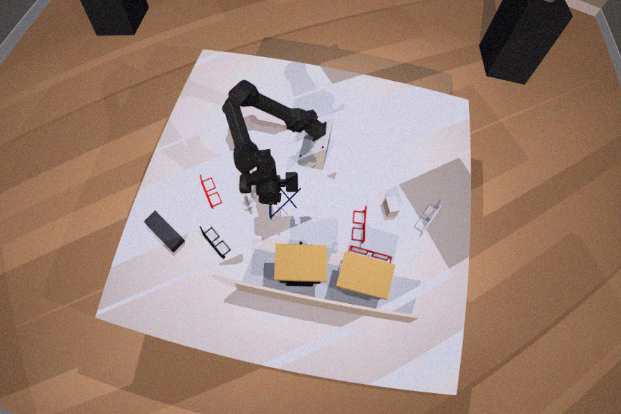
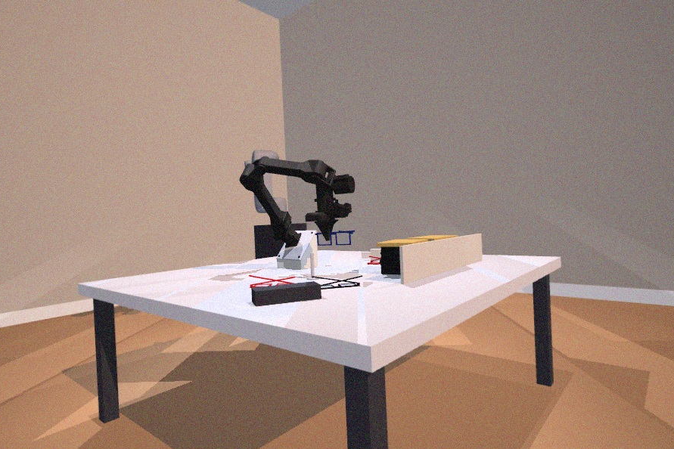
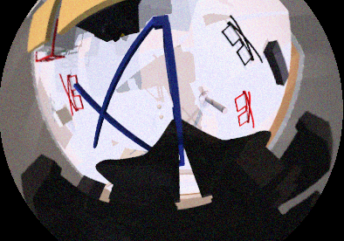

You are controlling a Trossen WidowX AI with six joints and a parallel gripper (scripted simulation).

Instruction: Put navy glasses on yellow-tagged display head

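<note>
Right now the thin post is 90 mm to the right of my gripper tip and 100 mm below it. Also, from my gripper tip: tan head 220 mm ahead, 340 mm to the left, 60 mm below; then display head 200 mm ahead, 120 mm to the left, 60 mm below; then beige board 340 mm ahead, 220 mm to the left, 60 mm below.
</note>
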